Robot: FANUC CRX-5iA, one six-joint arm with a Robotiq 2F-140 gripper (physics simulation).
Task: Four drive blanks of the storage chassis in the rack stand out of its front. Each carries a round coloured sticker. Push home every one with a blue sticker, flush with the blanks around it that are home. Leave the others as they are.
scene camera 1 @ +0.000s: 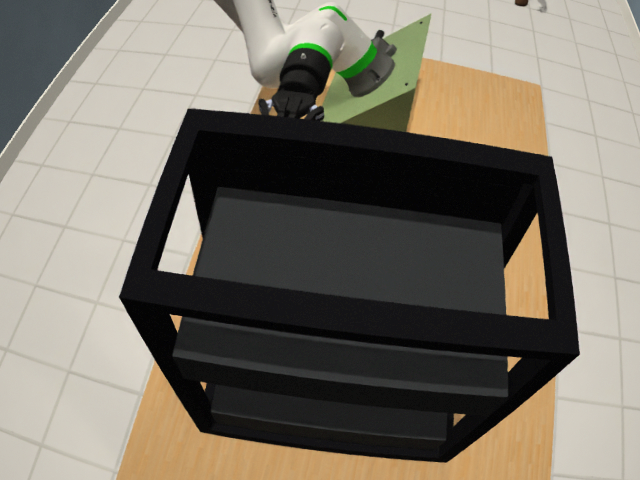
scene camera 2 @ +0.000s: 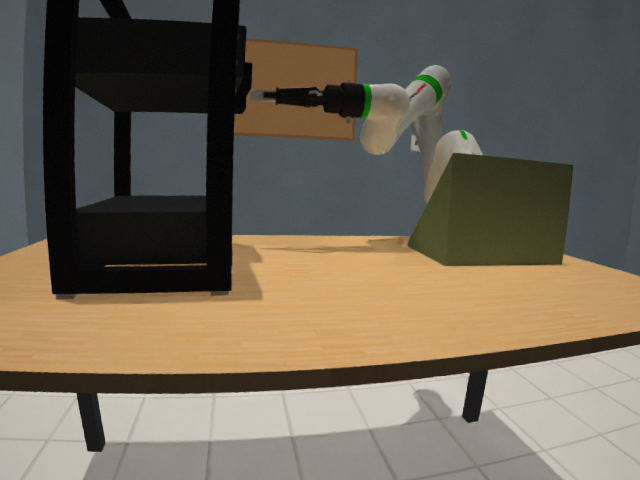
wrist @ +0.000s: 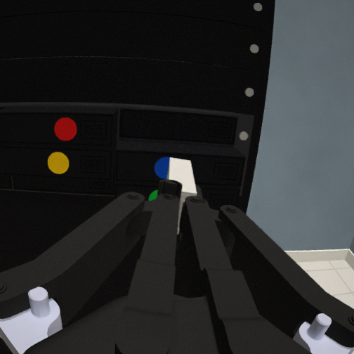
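In the wrist view, the chassis front shows a blank with a red sticker at upper left and one with a yellow sticker below it. In the right column, the blank with the blue sticker stands out below a recessed plain blank; the blank with the green sticker is below it. My gripper is shut and empty. Its pale tips overlap the right part of the blue sticker and hide much of the green one's blank. In scene camera 2, they are very close to the protruding blanks; contact is unclear.
The black rack stands on the wooden table and hides my fingertips in scene camera 1. A green sloped block stands near the arm. Rack edge screws are right of the blanks.
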